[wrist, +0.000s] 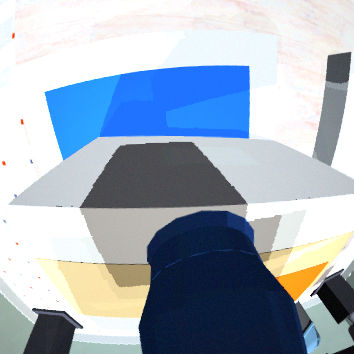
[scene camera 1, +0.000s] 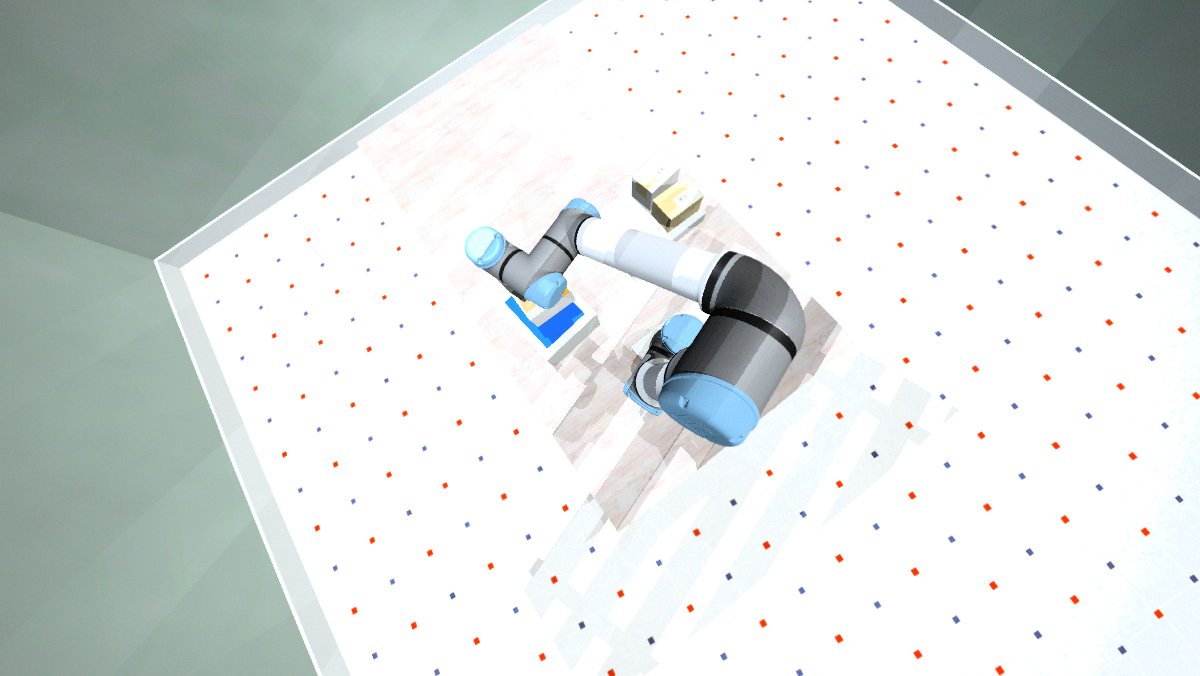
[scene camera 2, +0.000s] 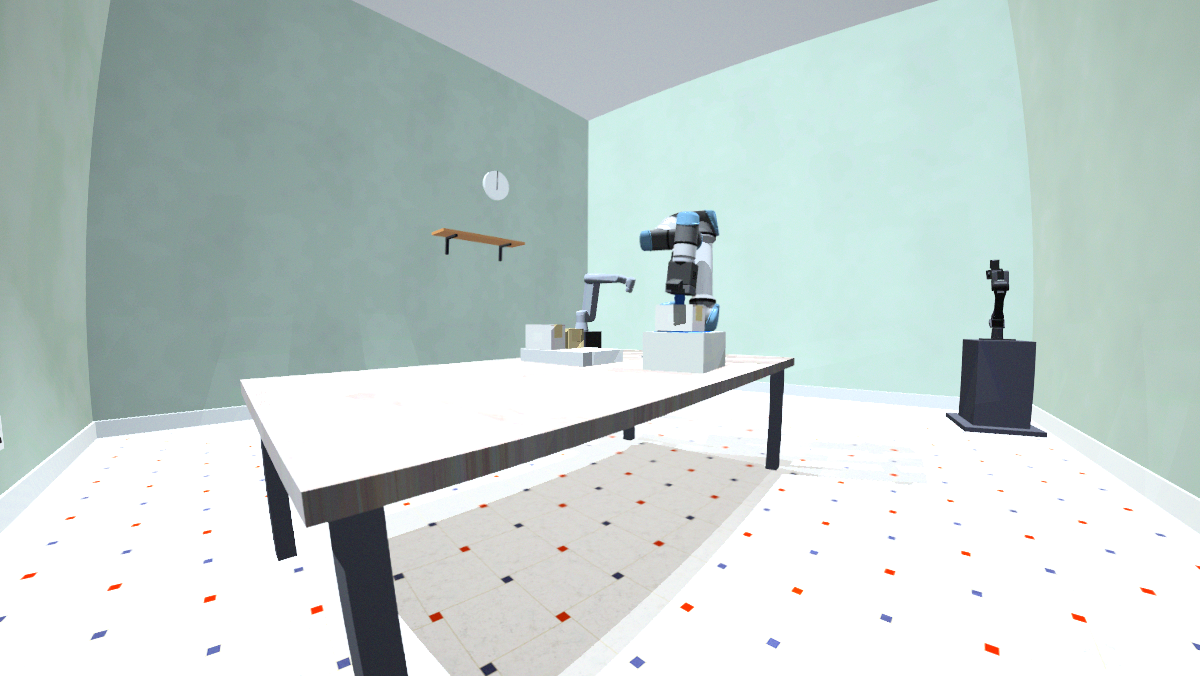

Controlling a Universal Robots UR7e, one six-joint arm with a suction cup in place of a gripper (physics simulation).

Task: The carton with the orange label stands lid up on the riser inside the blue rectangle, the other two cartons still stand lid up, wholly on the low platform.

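Places are measured from the arm's base along level axes (x back, y right, z up), in millimetres.
Pixels of known places: hand, tool point: (wrist: 198, 224) (scene camera 2: 678, 308).
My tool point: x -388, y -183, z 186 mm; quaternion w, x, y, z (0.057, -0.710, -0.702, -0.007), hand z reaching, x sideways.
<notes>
Behind a point stands the place of what it marks.
The carton with the orange label (scene camera 1: 554, 312) {x -313, y -187, z 131 mm} (scene camera 2: 663, 317) {x -399, y -134, z 157 mm} (wrist: 250, 170) {x -402, y -158, z 176 mm} is upright, lid up, at the top of the riser (scene camera 1: 579, 337) {x -229, y -182, z 48 mm} (scene camera 2: 684, 352) {x -480, y -237, z 51 mm} (wrist: 225, 45) {x -467, y -139, z 110 mm}. It seems to rest there. Blue rectangle (scene camera 1: 558, 325) {x -283, y -204, z 110 mm} (wrist: 210, 100) {x -429, y -153, z 110 mm} shows in front and left of it; in the wrist view its right lower corner reaches past the blue's right edge. My suction cup (scene camera 2: 678, 298) (wrist: 200, 220) is on its lid, holding it. The other cartons (scene camera 1: 655, 180) {x -399, y 324, z 133 mm} (scene camera 1: 681, 199) {x -301, y 339, z 116 mm} (scene camera 2: 544, 337) {x -463, y 318, z 84 mm} stand lid up on the low platform (scene camera 1: 692, 225) {x -243, y 350, z 22 mm} (scene camera 2: 554, 356) {x -494, y 246, z 18 mm}. The carton's far side is hidden.
The table (scene camera 2: 403, 407) {x -1236, y -5, z -10 mm} carries the riser and platform, with the platform behind the riser in scene camera 2. A grey arm (scene camera 2: 591, 298) stands beyond the platform. A dark pedestal (scene camera 2: 996, 382) with a black arm stands at the right. A wall shelf (scene camera 2: 478, 238) hangs behind.
</notes>
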